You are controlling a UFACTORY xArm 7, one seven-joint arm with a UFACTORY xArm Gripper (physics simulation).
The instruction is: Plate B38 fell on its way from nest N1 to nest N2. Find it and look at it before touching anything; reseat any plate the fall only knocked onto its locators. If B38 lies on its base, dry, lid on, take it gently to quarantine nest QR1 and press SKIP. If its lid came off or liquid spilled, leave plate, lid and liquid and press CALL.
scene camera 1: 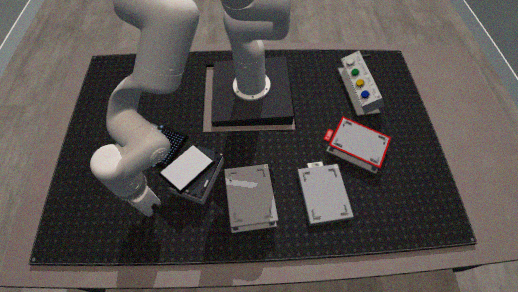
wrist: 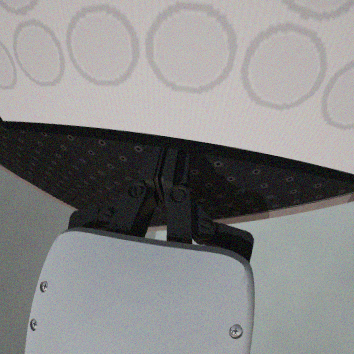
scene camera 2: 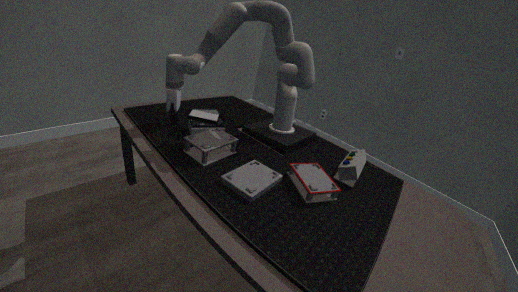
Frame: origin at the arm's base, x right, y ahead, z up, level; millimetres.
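Seen in the pictures: gripper, fingertip midpoint: (scene camera 1: 151, 207) (scene camera 2: 174, 123); arm's base at its link origin: (scene camera 1: 251, 86) (scene camera 2: 281, 129).
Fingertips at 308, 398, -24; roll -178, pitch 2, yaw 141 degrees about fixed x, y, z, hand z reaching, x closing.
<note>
Pixels of each thing's top centre, then the offset from my fingertips to it, as dx, dy, dz. "spot": a spot on its surface instead.
- white-topped plate at its top centre: (scene camera 1: 186, 166) (scene camera 2: 204, 114) -109, -84, +73
- dark device at a spot on its surface: (scene camera 1: 201, 192) spot: -146, -15, +49
- pale surface with well circles, surface spot: (wrist: 191, 47) spot: -72, -52, +72
- Red-edged nest QR1 at its top centre: (scene camera 1: 361, 140) (scene camera 2: 315, 175) -619, -151, +40
- raised grey nest at its top centre: (scene camera 1: 250, 193) (scene camera 2: 211, 136) -273, -1, +57
- lower grey nest at its top centre: (scene camera 1: 325, 191) (scene camera 2: 253, 174) -482, -3, +21
- button box at its top centre: (scene camera 1: 365, 73) (scene camera 2: 357, 155) -688, -388, +78
A plate with wells in blue (scene camera 1: 172, 140) lies on the mat at the left, partly hidden by the arm. Its surroundings are covered, so lid and liquid cannot be judged now. Beside it a white-topped plate (scene camera 1: 186, 168) (scene camera 2: 204, 115) sits tilted on a dark device (scene camera 1: 201, 192). A pale surface with well circles (wrist: 191, 47) fills the top of the wrist view. My gripper (scene camera 2: 173, 121) (wrist: 171, 147) is shut and empty, low on the table-front side of the white-topped plate. Its fingers blend into the dark mat in scene camera 1. Red-edged nest QR1 (scene camera 1: 360, 142) (scene camera 2: 315, 178) is bare.
A raised grey nest (scene camera 1: 250, 197) (scene camera 2: 210, 140) stands beside the device, with a bright patch on its top. A lower grey nest (scene camera 1: 326, 194) (scene camera 2: 252, 178) stands between it and QR1. The button box (scene camera 1: 361, 82) (scene camera 2: 352, 167) is at the back right. The robot base stands at the back middle.
</note>
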